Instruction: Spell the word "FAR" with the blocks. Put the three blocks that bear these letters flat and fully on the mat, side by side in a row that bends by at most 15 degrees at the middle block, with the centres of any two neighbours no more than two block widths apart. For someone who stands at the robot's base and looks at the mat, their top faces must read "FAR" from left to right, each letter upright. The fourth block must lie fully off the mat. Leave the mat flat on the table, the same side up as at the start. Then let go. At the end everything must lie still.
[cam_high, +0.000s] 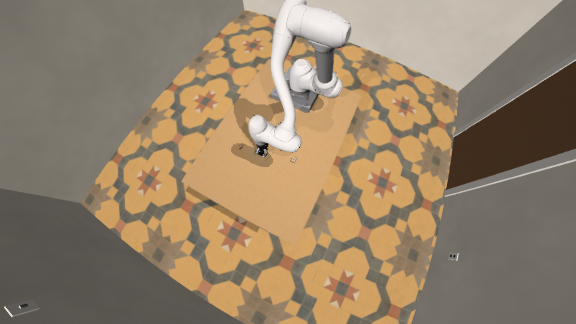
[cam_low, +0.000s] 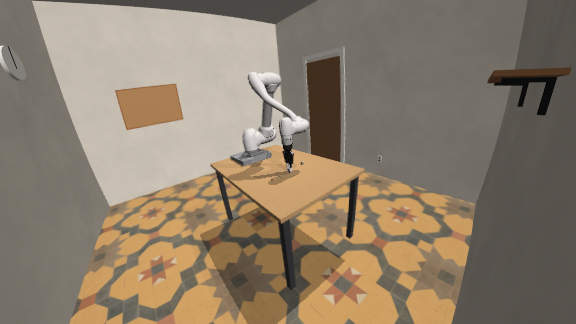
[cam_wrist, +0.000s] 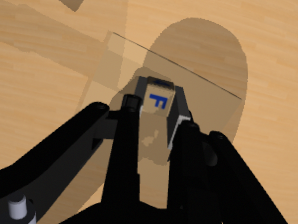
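Right now my hand is 40 mm to the left of the tan mat, 40 mm above it and 10 mm past it. Round my hand: R block 190 mm to the right, 30 mm below, 10 mm behind.
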